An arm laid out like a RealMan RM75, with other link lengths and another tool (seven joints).
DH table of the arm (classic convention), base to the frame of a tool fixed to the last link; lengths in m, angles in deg. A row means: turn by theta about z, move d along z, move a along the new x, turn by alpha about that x. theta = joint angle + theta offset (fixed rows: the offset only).
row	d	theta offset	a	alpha
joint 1	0.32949	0	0	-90
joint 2	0	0	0	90
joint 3	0.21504	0	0	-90
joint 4	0	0	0	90
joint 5	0.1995	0	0	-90
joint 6	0	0	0	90
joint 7	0.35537	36	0.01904	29.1
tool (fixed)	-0.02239	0	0	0
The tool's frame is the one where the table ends.
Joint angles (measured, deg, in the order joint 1, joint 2, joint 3, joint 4, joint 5, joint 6, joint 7), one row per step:
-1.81, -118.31, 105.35, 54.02, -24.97, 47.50, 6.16
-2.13, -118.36, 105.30, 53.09, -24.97, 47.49, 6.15
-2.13, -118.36, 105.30, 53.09, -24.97, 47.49, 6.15
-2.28, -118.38, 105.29, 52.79, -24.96, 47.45, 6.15
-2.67, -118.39, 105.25, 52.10, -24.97, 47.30, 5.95
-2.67, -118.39, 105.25, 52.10, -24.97, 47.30, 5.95
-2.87, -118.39, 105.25, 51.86, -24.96, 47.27, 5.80
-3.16, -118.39, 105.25, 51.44, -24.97, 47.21, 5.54
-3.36, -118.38, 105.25, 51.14, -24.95, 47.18, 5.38
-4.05, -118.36, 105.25, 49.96, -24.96, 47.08, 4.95
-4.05, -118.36, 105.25, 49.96, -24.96, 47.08, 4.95
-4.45, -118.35, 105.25, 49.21, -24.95, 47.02, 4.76
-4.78, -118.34, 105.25, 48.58, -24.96, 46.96, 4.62
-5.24, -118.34, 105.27, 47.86, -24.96, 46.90, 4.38
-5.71, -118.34, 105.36, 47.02, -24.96, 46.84, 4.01
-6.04, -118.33, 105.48, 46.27, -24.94, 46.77, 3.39
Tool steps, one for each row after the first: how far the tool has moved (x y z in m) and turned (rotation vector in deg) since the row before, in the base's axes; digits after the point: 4 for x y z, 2 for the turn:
-0.0043, 0.0005, -0.0033, -0.38, 0.20, 0.50
0.0000, 0.0000, 0.0000, 0.00, 0.00, 0.00
-0.0011, 0.0003, -0.0013, -0.16, 0.07, 0.13
-0.0025, 0.0010, -0.0028, -0.40, -0.02, 0.30
0.0000, 0.0000, 0.0000, 0.00, 0.00, 0.00
-0.0001, 0.0005, -0.0010, -0.15, -0.07, 0.00
-0.0009, 0.0007, -0.0017, -0.26, -0.14, 0.09
-0.0006, 0.0005, -0.0012, -0.18, -0.05, 0.05
-0.0034, 0.0015, -0.0044, -0.64, -0.07, 0.35
0.0000, 0.0000, 0.0000, 0.00, 0.00, 0.00
-0.0024, 0.0008, -0.0028, -0.40, 0.05, 0.26
-0.0022, 0.0006, -0.0023, -0.33, 0.05, 0.24
-0.0016, 0.0010, -0.0028, -0.40, -0.02, 0.17
-0.0021, 0.0008, -0.0037, -0.52, -0.10, 0.22
-0.0025, 0.0003, -0.0035, -0.54, -0.35, 0.26

